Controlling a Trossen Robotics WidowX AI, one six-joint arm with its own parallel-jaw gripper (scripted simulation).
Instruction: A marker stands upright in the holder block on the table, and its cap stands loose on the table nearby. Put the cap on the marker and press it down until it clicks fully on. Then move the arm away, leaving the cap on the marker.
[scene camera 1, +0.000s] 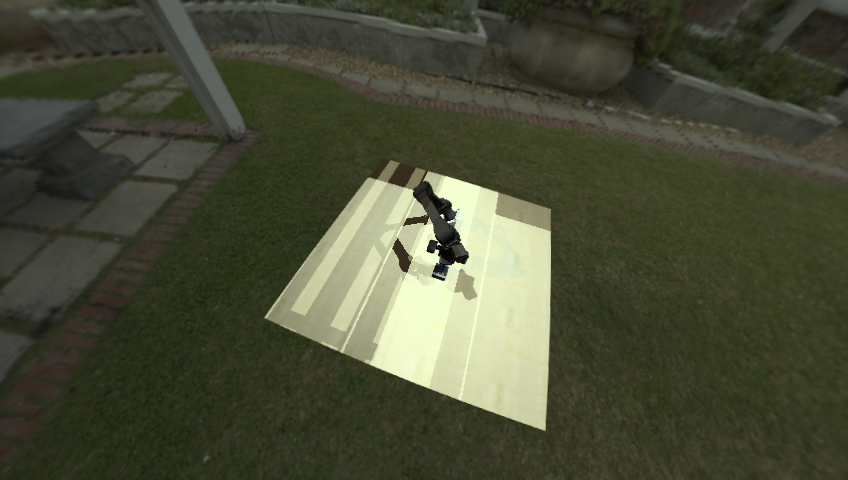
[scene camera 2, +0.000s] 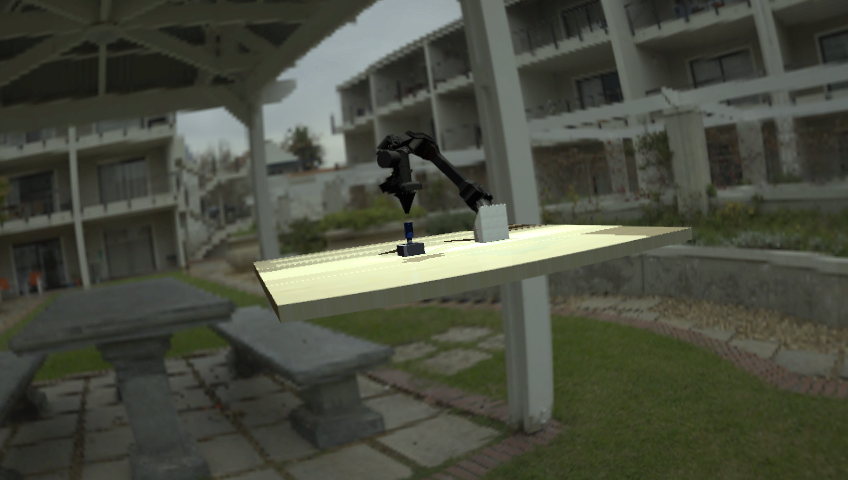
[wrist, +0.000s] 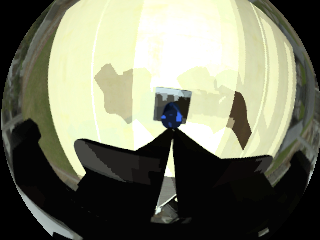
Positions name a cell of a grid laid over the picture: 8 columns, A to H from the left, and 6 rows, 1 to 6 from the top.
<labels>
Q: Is my gripper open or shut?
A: Shut.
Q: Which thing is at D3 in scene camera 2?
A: My gripper.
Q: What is my gripper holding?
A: Nothing.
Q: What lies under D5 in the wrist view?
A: My gripper.
</labels>
